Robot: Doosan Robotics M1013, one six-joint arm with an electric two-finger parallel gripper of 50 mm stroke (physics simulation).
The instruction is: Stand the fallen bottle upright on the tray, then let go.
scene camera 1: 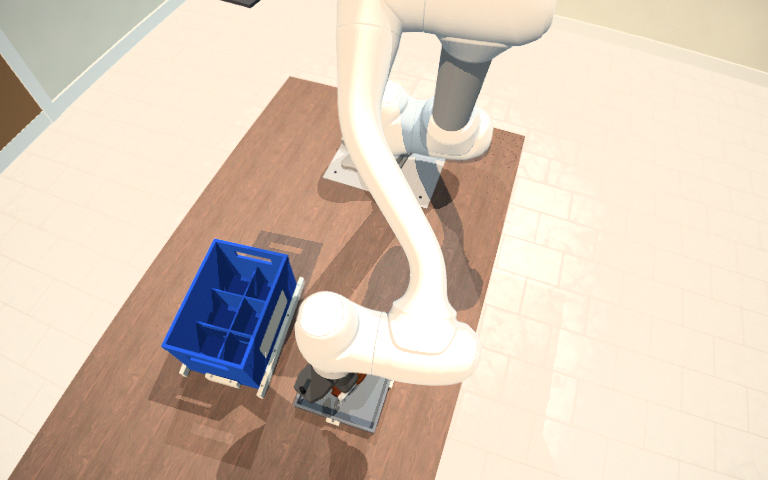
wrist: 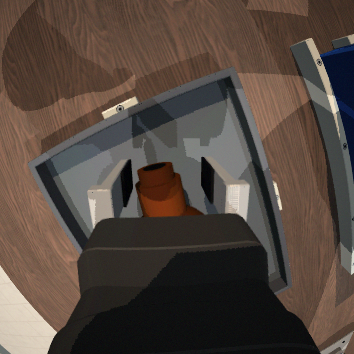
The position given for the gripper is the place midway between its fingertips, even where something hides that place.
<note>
In view: the gripper [wrist: 166, 172], a brown bottle [wrist: 159, 189] and a pale rail [scene camera 1: 286, 323].
</note>
